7 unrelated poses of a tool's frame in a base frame.
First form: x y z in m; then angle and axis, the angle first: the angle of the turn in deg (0 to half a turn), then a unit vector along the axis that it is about.
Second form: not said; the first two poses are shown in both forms.
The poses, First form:
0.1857 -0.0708 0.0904 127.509 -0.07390 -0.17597 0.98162
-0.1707 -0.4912 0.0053 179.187 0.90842 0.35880 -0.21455
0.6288 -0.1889 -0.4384 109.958 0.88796 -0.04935 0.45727
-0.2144 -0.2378 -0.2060 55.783 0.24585 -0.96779 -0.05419
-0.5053 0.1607 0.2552 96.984 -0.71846 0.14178 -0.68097
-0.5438 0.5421 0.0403 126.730 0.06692 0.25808 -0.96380
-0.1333 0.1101 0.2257 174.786 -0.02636 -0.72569 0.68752
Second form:
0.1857 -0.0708 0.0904 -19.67 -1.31 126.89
-0.1707 -0.4912 0.0053 -171.17 23.26 44.93
0.6288 -0.1889 -0.4384 94.33 -36.23 27.38
-0.2144 -0.2378 -0.2060 21.87 -52.60 -14.20
-0.5053 0.1607 0.2552 -64.12 -24.08 -59.94
-0.5438 0.5421 0.0403 -21.20 18.05 -128.42
-0.1333 0.1101 0.2257 -93.01 -1.71 174.22

